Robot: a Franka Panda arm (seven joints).
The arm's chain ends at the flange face. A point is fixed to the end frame.
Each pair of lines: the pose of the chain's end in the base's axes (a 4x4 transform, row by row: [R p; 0 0 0 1], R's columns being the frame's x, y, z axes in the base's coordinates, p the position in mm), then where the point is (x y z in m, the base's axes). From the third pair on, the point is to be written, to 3 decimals.
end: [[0.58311 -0.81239 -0.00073 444.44], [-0.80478 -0.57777 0.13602 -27.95], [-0.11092 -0.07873 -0.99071 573.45], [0 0 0 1]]
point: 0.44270 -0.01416 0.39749
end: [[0.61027 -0.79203 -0.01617 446.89], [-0.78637 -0.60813 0.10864 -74.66], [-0.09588 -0.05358 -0.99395 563.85], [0 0 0 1]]
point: 0.44278 -0.06578 0.38762
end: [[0.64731 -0.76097 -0.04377 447.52], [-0.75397 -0.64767 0.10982 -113.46], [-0.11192 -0.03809 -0.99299 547.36], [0 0 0 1]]
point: 0.439 -0.104 0.371
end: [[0.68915 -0.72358 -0.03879 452.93], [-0.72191 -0.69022 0.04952 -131.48], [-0.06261 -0.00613 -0.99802 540.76], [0 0 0 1]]
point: 0.446 -0.133 0.364
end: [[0.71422 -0.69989 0.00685 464.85], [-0.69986 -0.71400 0.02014 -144.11], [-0.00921 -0.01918 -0.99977 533.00], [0 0 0 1]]
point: 0.466 -0.151 0.357
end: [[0.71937 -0.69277 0.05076 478.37], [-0.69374 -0.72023 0.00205 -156.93], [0.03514 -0.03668 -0.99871 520.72], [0 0 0 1]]
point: 0.488 -0.167 0.345
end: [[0.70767 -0.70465 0.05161 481.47], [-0.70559 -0.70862 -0.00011 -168.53], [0.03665 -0.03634 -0.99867 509.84], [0 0 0 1]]
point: 0.491 -0.179 0.334
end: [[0.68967 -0.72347 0.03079 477.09], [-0.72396 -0.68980 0.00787 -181.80], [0.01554 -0.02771 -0.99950 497.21], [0 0 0 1]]
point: 0.482 -0.191 0.321
